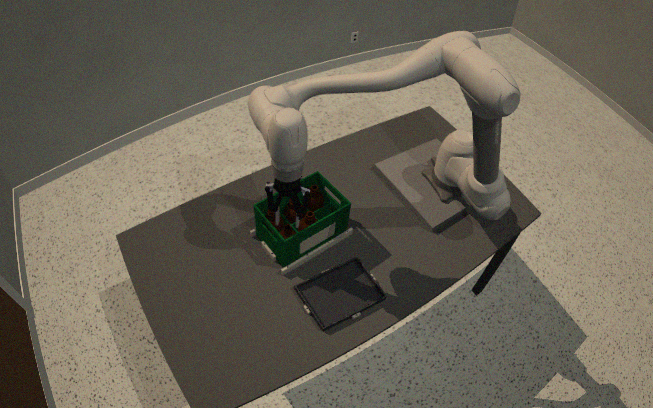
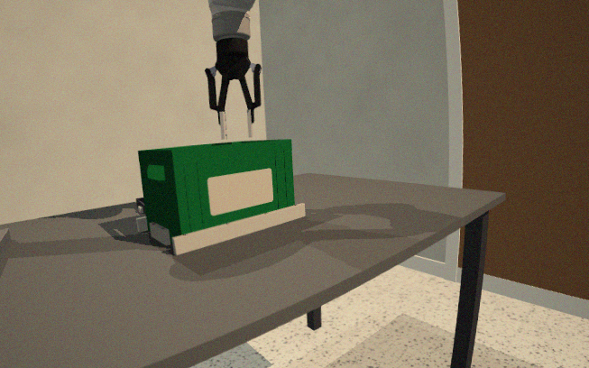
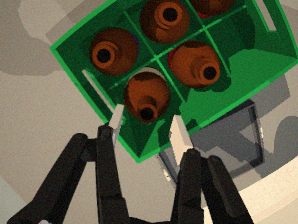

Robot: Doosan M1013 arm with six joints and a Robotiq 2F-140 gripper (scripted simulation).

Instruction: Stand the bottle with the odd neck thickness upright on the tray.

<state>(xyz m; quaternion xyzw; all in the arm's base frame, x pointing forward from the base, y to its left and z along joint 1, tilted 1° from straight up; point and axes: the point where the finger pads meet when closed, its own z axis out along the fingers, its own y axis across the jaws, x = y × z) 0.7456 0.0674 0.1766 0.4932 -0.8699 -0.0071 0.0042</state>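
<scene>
Now: hand 130 mm above the bottle. The rest, counted from my hand: crate 80 mm behind, 60 mm to the right, 130 mm below; black tray 100 mm behind, 220 mm to the left, 200 mm below.
</scene>
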